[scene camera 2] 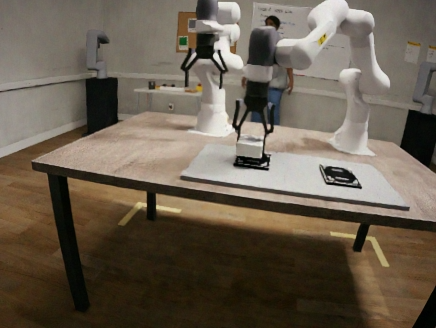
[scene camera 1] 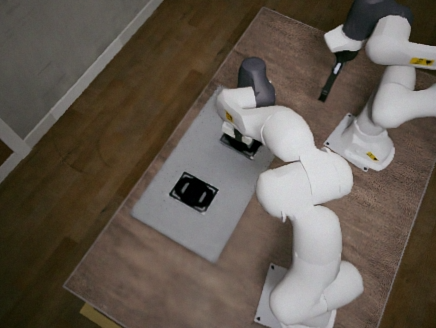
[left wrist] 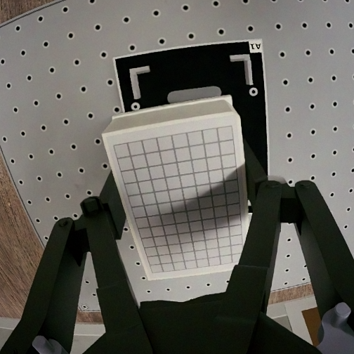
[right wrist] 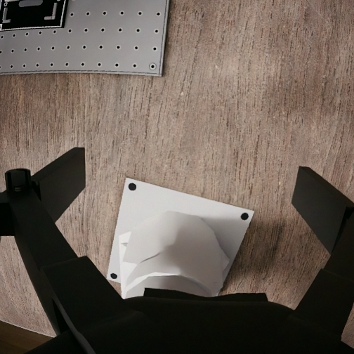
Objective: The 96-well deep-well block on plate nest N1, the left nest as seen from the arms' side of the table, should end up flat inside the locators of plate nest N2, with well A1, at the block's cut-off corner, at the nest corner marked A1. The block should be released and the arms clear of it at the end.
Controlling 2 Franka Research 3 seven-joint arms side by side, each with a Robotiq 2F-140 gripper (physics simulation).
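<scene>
The white deep-well block (scene camera 1: 230,131) (scene camera 2: 249,148) (left wrist: 187,190) is level, low over nest N2 (scene camera 1: 229,143) (scene camera 2: 260,165) (left wrist: 257,132) (right wrist: 30,21); scene camera 2 does not settle whether they touch. My left gripper (scene camera 2: 251,144) (left wrist: 182,164) is shut on its sides. In the left wrist view the block's cut-off corner is at its upper right, the same side as the A1 mark; the two far locators show beyond the block, which looks slightly turned against the nest. The near locators are hidden. My right gripper (scene camera 2: 204,86) (right wrist: 191,176) is open and empty, high beside its arm's base.
Nest N1 (scene camera 1: 194,192) (scene camera 2: 340,176) stands empty on the same grey perforated board (scene camera 1: 150,205) (scene camera 2: 295,175) (left wrist: 55,125) (right wrist: 110,40). The right arm's white base plate (right wrist: 150,195) is below the right gripper. A person stands beyond the table in scene camera 2.
</scene>
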